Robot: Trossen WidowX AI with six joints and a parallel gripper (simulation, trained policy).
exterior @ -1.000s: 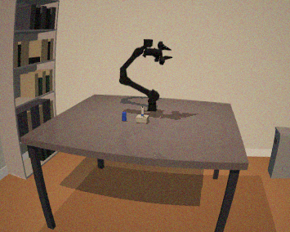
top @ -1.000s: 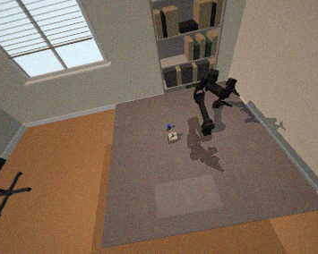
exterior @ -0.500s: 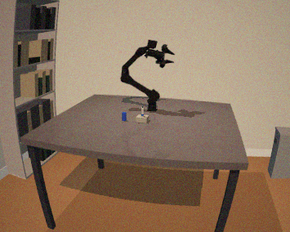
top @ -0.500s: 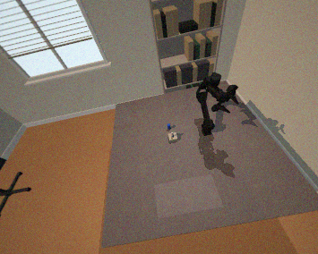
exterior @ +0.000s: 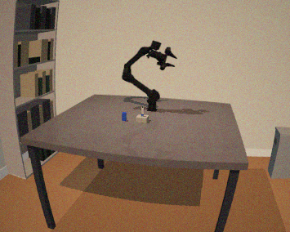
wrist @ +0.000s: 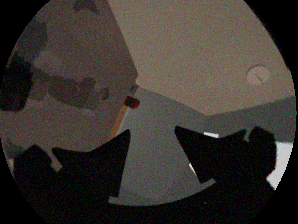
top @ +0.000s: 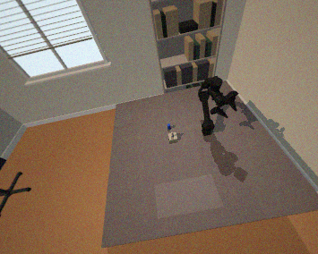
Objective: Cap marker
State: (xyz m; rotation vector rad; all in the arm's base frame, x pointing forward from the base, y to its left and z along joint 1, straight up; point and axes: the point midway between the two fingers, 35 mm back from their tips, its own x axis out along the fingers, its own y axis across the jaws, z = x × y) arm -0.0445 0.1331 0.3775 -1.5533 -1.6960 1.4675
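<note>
Right now my gripper tip is 36 cm short of the blue cap, 29 cm to the left of it and 34 cm above it. From my gripper tip the other things lie so: pale holder block (35 cm ahead, 17 cm to the right, 35 cm below).
</note>
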